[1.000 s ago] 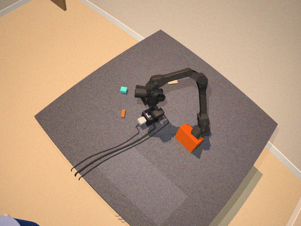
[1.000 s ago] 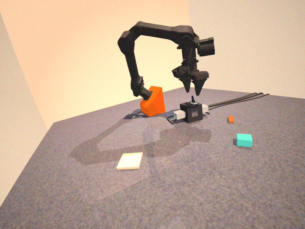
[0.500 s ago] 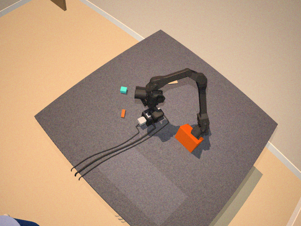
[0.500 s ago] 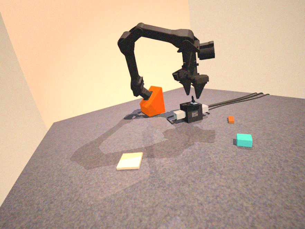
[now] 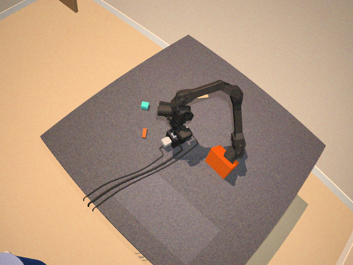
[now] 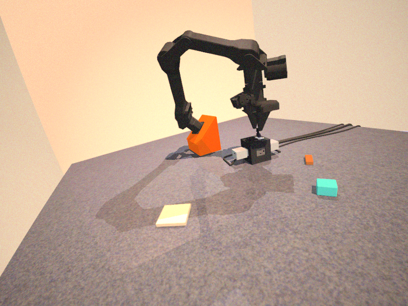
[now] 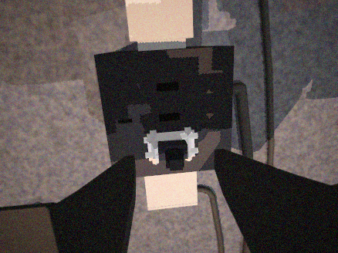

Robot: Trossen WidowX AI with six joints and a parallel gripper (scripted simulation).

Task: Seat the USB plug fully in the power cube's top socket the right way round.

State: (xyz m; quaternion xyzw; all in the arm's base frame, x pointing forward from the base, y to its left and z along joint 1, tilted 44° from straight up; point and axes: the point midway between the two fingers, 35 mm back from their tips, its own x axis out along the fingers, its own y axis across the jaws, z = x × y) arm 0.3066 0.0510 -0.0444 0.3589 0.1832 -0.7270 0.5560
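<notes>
Right now the pale-rimmed socket is 4 cm below my gripper tip and 1 cm to the left of it. From my gripper tip the other things lie so: black USB plug (2 cm below); teal block (27 cm ahead, 9 cm below, 6 cm to the right); orange block (15 cm ahead, 10 cm below, 7 cm to the left).
</notes>
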